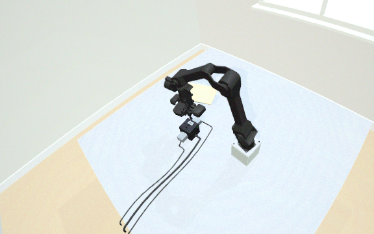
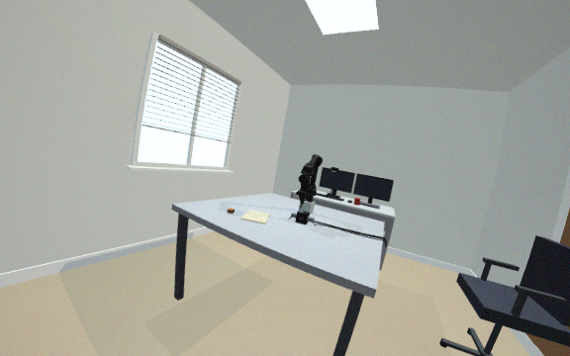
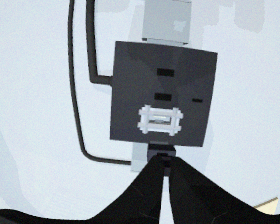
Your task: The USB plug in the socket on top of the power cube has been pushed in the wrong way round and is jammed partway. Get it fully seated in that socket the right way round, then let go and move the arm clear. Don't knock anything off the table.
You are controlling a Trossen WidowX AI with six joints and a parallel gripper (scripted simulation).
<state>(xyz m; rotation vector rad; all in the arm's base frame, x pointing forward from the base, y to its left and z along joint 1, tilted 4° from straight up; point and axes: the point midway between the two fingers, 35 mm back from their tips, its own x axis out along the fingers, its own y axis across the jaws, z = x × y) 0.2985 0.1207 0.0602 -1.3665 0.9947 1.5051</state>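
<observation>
Right now my gripper tip is 2 cm above the USB plug. The rest, counted from my gripper tip: orange object 36 cm ahead, 33 cm to the right, 12 cm below; then yellow notepad 24 cm ahead, 20 cm to the right, 13 cm below.
</observation>
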